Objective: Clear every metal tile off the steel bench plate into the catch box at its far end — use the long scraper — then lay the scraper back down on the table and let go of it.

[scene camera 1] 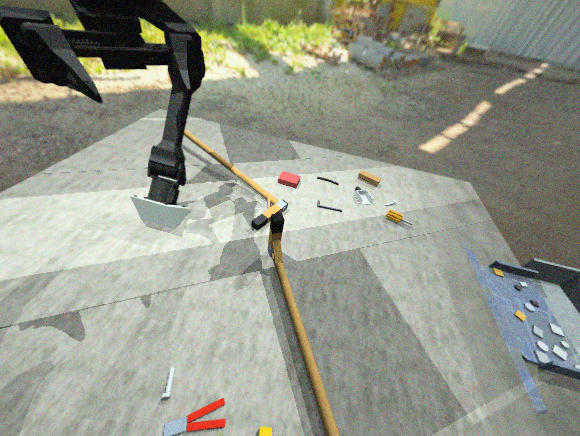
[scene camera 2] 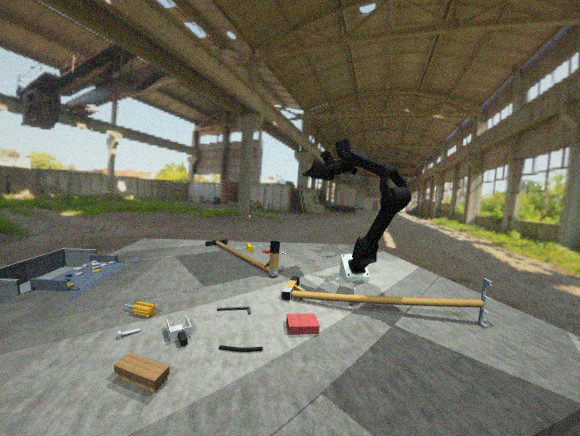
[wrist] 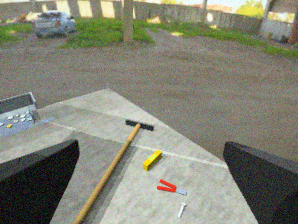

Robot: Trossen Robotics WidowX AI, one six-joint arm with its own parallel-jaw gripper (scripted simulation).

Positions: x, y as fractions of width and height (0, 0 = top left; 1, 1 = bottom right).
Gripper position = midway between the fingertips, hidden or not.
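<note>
Wooden block (scene camera 2: 0.23, 0.85), out of frame in the wrist view. My gripper (scene camera 1: 0.26, 0.22), (wrist: 0.52, 0.66): open, holding nothing.
</note>
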